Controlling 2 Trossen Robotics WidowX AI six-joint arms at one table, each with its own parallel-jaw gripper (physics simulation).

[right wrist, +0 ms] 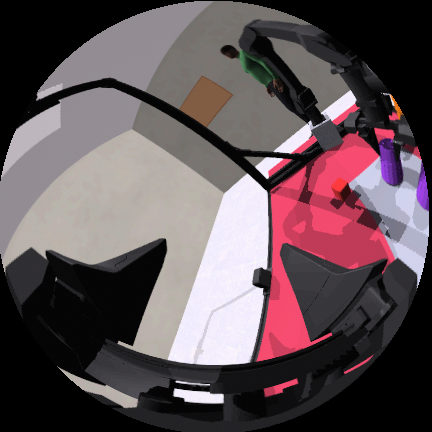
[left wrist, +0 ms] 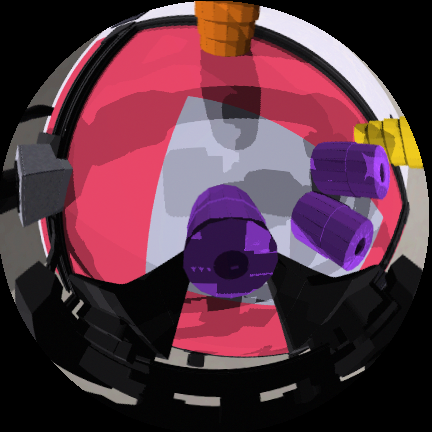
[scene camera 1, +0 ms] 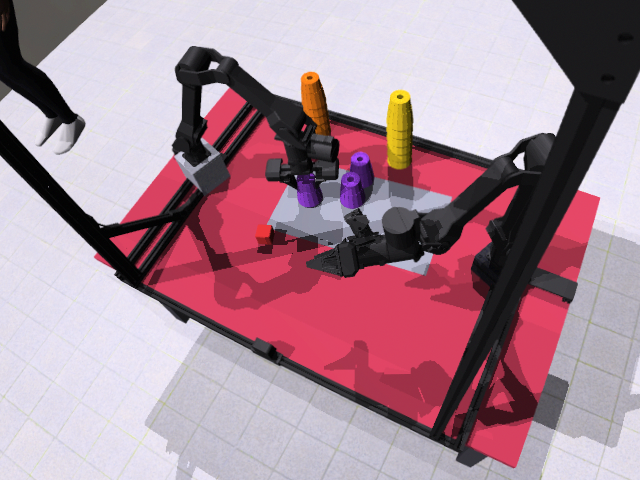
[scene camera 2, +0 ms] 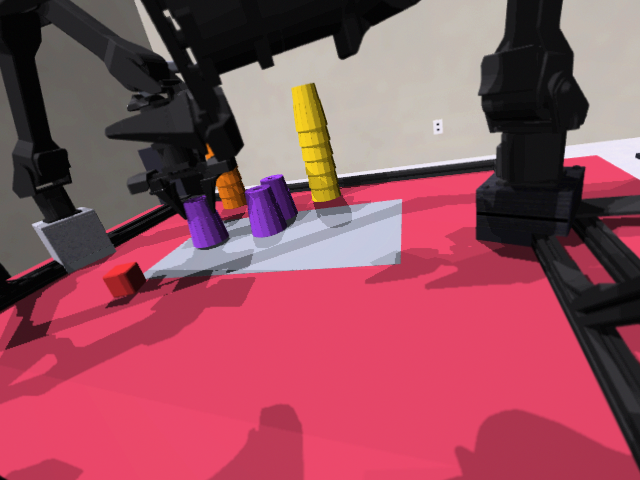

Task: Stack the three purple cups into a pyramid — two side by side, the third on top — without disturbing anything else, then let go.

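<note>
My left gripper is shut on an upside-down purple cup, low over the left part of the grey board. I cannot tell whether its rim touches the board. Two more purple cups stand upside down close together on the board, to its right: a front one and a back one. My right gripper is open and empty, raised in front of the board.
A tall orange stack stands behind the held cup. A tall yellow stack stands behind the board. A red cube lies by the board's front left corner.
</note>
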